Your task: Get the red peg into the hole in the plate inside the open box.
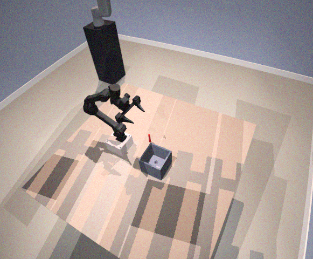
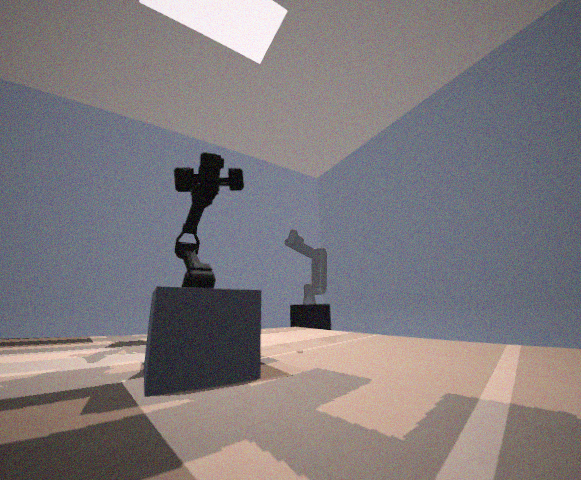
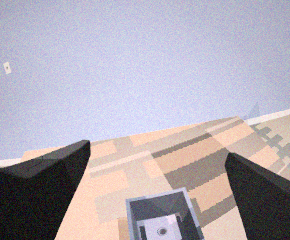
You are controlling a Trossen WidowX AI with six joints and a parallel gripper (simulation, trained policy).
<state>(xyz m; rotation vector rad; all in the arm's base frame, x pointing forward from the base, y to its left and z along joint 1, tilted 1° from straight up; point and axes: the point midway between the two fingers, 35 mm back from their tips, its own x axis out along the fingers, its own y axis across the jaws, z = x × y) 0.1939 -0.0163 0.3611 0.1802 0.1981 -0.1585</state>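
Right now my gripper tip is 7 cm past the red peg, 16 cm to the right of it and 40 cm above it.
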